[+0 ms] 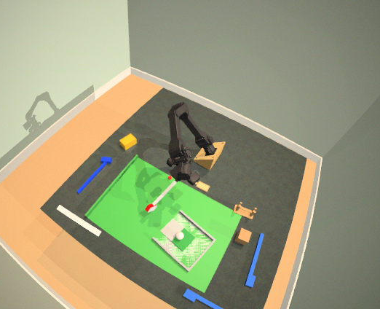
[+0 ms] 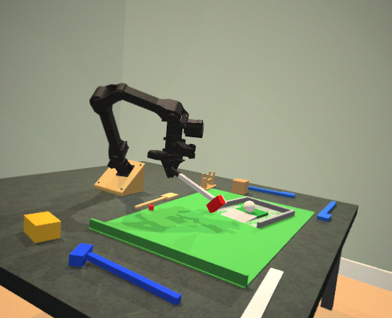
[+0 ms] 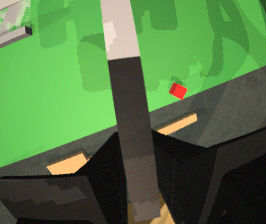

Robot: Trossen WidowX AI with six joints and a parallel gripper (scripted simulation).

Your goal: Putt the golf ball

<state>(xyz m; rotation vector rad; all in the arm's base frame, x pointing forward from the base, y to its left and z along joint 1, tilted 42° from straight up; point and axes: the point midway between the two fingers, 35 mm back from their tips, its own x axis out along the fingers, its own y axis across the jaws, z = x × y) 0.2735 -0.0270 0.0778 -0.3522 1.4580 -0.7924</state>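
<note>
Now: the red putter 110 mm ahead of my gripper tip and 30 mm to the right of it. The rest, counted from my gripper tip: small red marker 20 mm behind, 80 mm to the right, 100 mm below; then green mat 210 mm ahead, 20 mm to the left, 110 mm below; then wooden paddle 70 mm behind, 60 mm to the left, 110 mm below.
</note>
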